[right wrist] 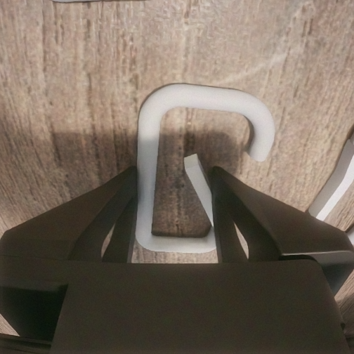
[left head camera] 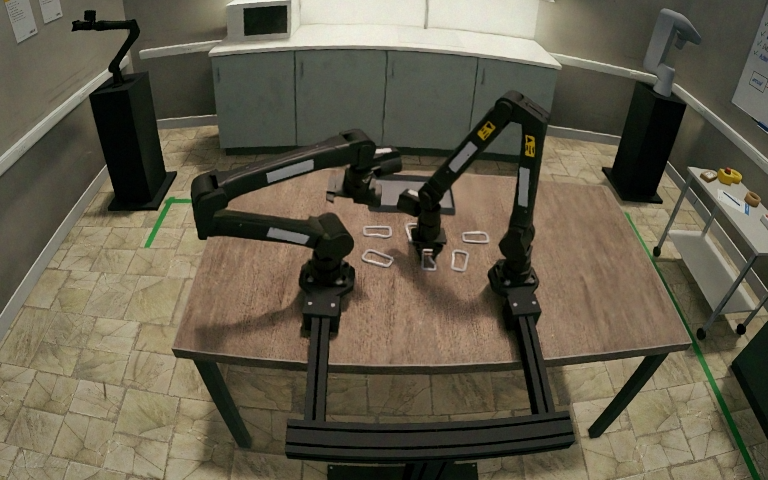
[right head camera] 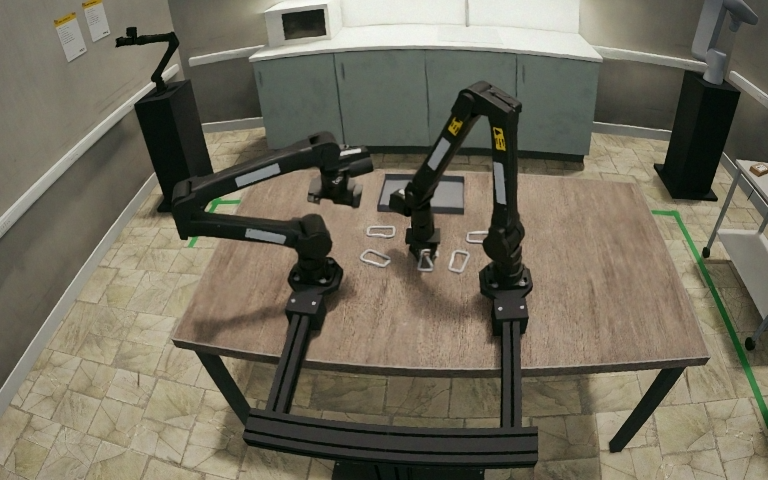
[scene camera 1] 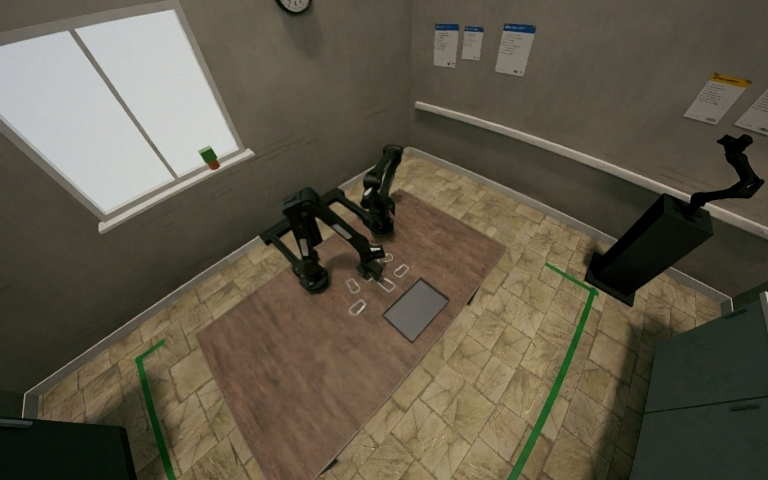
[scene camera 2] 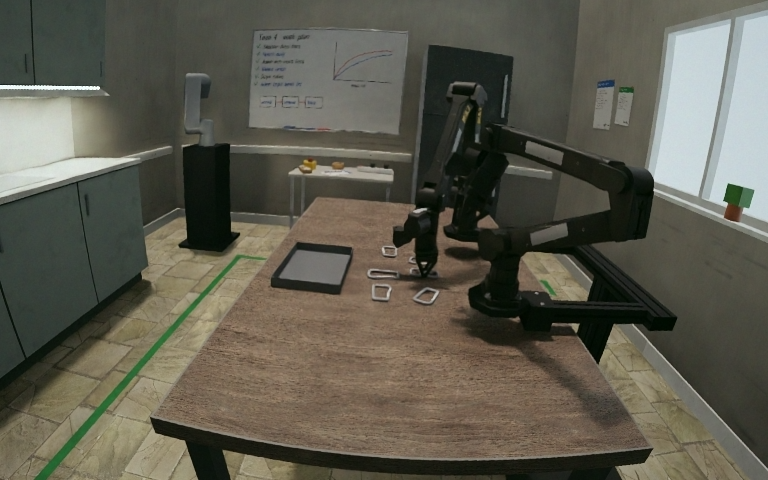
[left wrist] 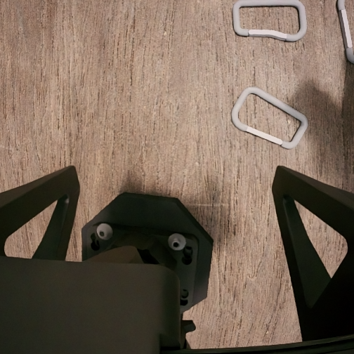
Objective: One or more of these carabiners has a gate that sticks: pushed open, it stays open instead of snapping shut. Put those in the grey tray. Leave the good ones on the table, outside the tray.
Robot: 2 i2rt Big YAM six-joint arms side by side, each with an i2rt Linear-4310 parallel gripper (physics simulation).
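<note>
My right gripper is shut on a pale grey carabiner low at the table. One finger is against its solid long side, the other against its gate, which is pushed inward and leaves a gap at the hook. My left gripper is open and empty, high above the table. Other carabiners lie flat on the table around the right gripper, including one at the upper left and one at the lower left. The grey tray holds no carabiner.
The brown table carries both arms. The tray is beyond the carabiners, partly hidden behind the arms in the left head camera. Another carabiner shows at the right edge of the right wrist view, close to the right finger.
</note>
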